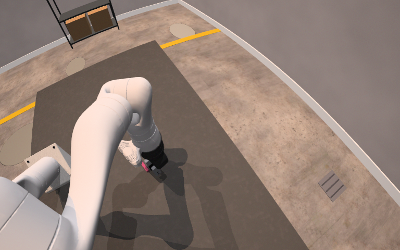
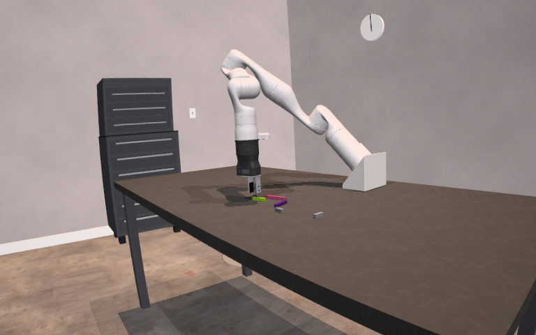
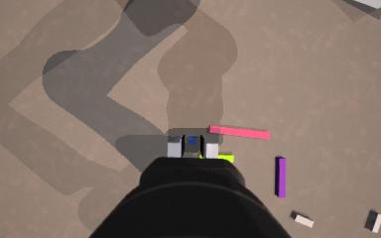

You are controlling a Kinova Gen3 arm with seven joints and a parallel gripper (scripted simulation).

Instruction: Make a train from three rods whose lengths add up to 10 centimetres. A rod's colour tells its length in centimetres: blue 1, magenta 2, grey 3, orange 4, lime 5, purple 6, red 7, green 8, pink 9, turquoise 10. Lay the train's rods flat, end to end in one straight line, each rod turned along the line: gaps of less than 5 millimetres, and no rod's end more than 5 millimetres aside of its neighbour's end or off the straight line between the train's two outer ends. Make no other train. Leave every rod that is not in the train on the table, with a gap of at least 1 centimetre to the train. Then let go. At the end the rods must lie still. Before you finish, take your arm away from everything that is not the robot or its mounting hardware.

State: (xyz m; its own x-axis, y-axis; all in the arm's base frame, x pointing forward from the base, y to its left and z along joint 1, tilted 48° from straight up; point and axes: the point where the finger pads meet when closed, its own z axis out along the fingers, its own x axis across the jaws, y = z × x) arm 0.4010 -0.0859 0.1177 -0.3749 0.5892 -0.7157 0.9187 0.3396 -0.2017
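Right now my hand is 30 mm above the blue rod. The rest, counted from my hand: lime rod (40 mm to the left, 30 mm below, 10 mm ahead); purple rod (150 mm to the left, 30 mm below); pink rod (60 mm to the left, 40 mm behind, 30 mm below).
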